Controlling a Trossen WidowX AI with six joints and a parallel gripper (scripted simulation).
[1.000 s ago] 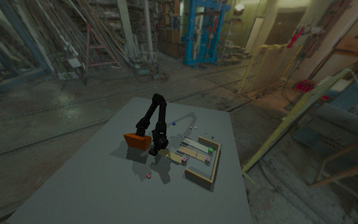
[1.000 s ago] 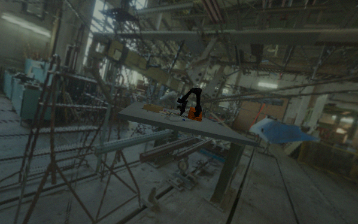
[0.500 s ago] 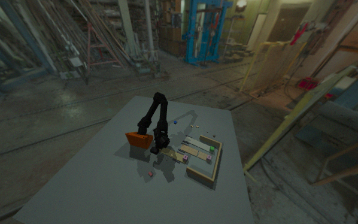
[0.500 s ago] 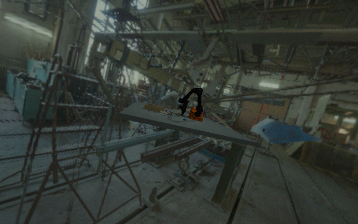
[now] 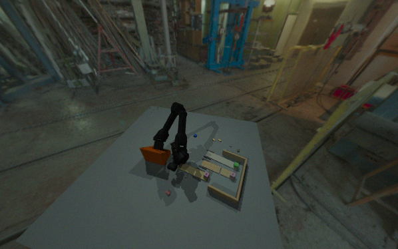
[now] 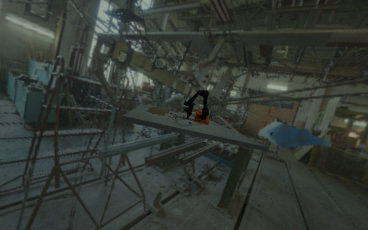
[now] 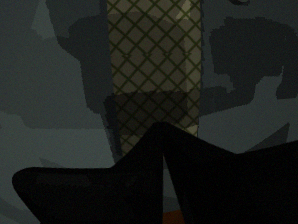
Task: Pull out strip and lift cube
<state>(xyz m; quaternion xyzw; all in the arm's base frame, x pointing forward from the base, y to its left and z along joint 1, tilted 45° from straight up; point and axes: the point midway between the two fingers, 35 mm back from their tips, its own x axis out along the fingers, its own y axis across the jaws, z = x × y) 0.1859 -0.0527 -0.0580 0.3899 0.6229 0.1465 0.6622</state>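
Right now my gripper tip is 10 cm short of the mesh strip and 3 cm to the left of it. From my gripper tip the other things lie so: blue piece: 8 cm ahead, 32 cm to the left; then pink block: 3 cm behind, 20 cm to the right.
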